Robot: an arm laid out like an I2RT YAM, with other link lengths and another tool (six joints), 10 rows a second.
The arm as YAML. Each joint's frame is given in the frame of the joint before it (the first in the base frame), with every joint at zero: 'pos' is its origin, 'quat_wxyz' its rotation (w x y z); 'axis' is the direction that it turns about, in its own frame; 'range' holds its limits. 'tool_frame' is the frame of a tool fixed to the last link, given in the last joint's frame.
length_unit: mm
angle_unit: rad
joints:
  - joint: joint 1
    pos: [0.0, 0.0, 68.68]
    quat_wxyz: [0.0, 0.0, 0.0, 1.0]
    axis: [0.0, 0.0, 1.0]
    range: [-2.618, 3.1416]
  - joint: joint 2
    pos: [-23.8, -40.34, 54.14]
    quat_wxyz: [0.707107, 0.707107, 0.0, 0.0]
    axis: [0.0, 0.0, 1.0]
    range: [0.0, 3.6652]
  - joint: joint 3
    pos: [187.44, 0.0, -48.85]
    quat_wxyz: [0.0, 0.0, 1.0, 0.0]
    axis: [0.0, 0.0, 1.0]
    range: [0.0, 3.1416]
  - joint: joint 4
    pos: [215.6, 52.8, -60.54]
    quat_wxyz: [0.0, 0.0, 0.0, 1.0]
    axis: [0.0, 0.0, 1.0]
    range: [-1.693, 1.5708]
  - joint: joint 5
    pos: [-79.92, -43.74, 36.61]
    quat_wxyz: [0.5, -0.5, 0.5, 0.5]
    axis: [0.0, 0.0, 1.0]
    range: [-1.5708, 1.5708]
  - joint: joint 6
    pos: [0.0, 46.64, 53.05]
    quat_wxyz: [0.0, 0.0, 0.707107, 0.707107]
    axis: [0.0, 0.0, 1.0]
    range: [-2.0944, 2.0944]
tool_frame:
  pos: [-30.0, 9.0, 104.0]
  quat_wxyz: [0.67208, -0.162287, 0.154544, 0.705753]
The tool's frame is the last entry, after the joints.
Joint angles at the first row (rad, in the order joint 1, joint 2, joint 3, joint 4, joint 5, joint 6):
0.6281 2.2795 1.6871 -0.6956 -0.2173 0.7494
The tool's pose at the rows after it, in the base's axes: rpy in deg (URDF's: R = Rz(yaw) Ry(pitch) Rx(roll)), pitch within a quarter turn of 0, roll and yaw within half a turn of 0; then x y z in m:
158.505 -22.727 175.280 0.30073 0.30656 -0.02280
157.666 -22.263 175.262 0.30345 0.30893 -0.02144
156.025 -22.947 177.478 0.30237 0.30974 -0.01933
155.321 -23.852 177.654 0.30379 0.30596 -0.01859
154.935 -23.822 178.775 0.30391 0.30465 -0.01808
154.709 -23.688 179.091 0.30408 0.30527 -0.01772
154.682 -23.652 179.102 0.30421 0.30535 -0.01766
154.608 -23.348 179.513 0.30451 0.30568 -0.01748
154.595 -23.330 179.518 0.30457 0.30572 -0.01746
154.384 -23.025 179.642 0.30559 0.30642 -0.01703
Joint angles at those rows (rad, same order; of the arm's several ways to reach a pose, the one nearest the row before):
0.6281 2.2795 1.6871 -0.6937 -0.1993 0.8463
0.6281 2.2795 1.6871 -0.6773 -0.2024 0.8536
0.6174 2.2795 1.6871 -0.6762 -0.2405 0.8246
0.6006 2.2795 1.6871 -0.6841 -0.2627 0.8154
0.5934 2.2795 1.6871 -0.6861 -0.2741 0.7929
0.5934 2.2795 1.6871 -0.6830 -0.2768 0.7895
0.5934 2.2795 1.6871 -0.6823 -0.2768 0.7894
0.5934 2.2795 1.6871 -0.6792 -0.2768 0.7822
0.5934 2.2795 1.6870 -0.6788 -0.2768 0.7822
0.5934 2.2795 1.6871 -0.6728 -0.2768 0.7814

